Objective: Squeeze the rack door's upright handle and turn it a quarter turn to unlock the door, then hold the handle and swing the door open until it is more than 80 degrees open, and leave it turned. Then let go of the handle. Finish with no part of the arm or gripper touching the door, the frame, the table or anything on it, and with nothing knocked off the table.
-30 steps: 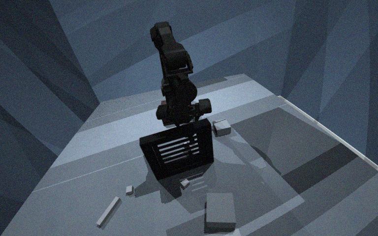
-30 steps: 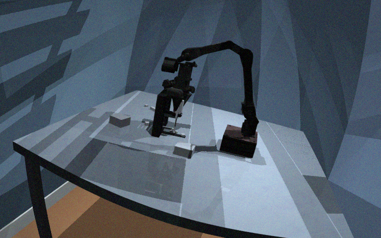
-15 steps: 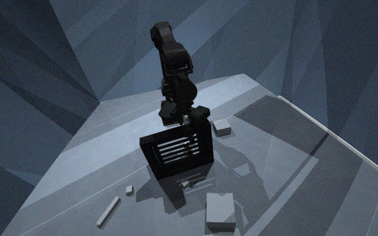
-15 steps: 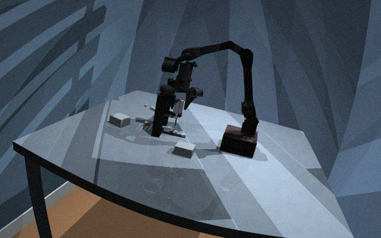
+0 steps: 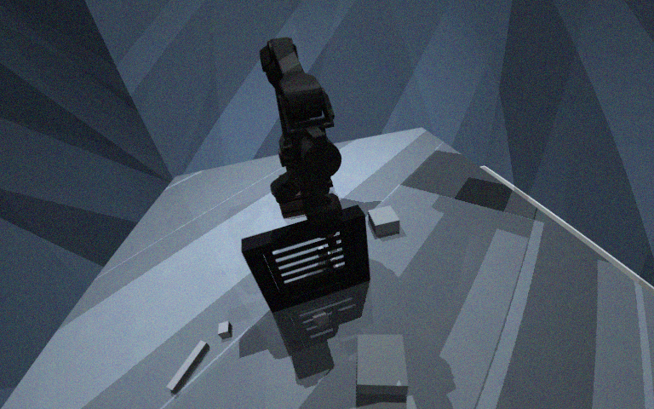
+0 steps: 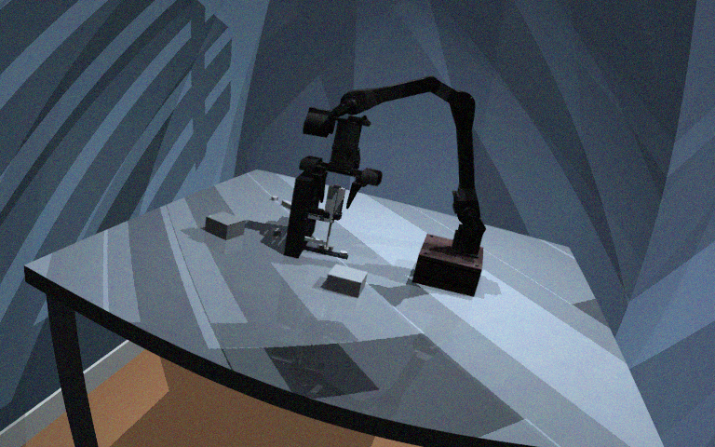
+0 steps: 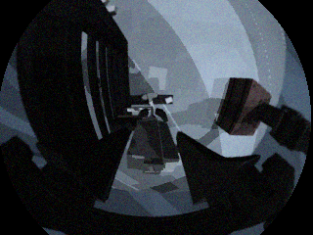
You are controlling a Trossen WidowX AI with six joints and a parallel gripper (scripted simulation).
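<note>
My gripper tip is 20 mm above the thin upright handle and 10 mm to the left of it. Round my gripper tip: thin bar 320 mm to the right, 170 mm ahead, 120 mm below.
</note>
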